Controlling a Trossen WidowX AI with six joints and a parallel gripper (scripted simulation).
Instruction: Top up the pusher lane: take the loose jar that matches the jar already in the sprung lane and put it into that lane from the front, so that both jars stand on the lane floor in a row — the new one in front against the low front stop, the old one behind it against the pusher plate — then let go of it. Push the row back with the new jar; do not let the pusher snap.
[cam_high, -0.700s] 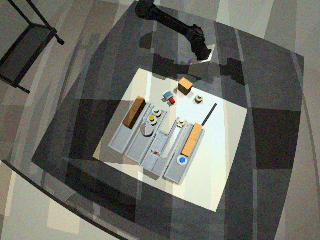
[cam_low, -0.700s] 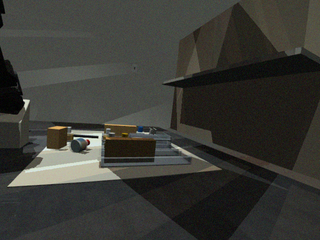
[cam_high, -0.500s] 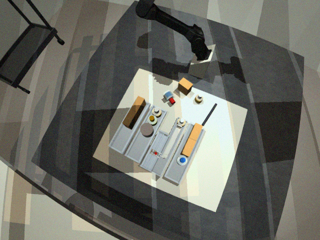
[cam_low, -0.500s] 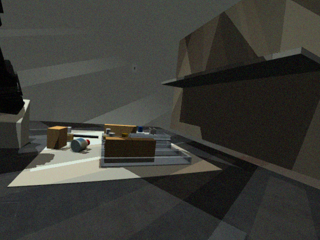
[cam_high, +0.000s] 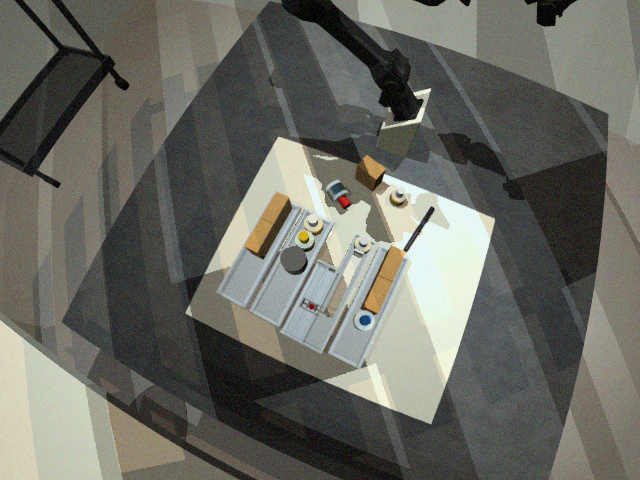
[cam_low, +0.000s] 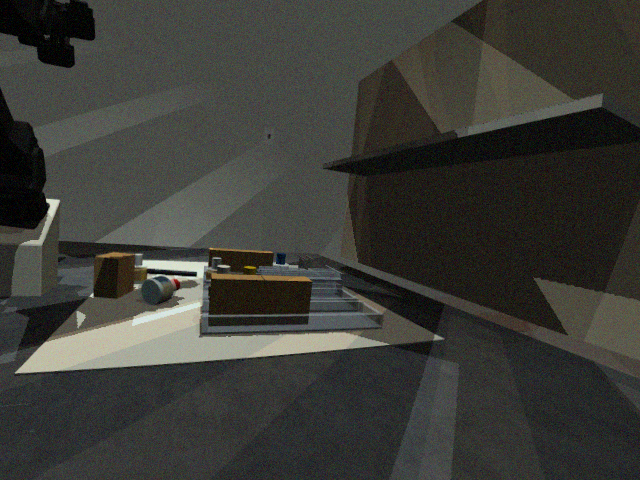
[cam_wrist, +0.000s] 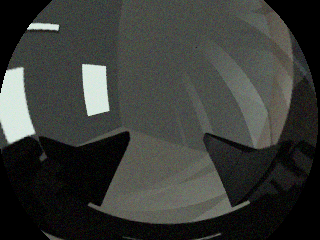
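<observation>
Right now my gripper tip is 18 cm short of the brown box, 22 cm to the left of it and 53 cm above it. The rest, counted from my gripper tip: sprung lane (51 cm ahead, 19 cm to the right, 55 cm below); then red mark (55 cm ahead, 21 cm to the right, 49 cm below); then black rod (25 cm ahead, 5 cm to the right, 56 cm below).
</observation>
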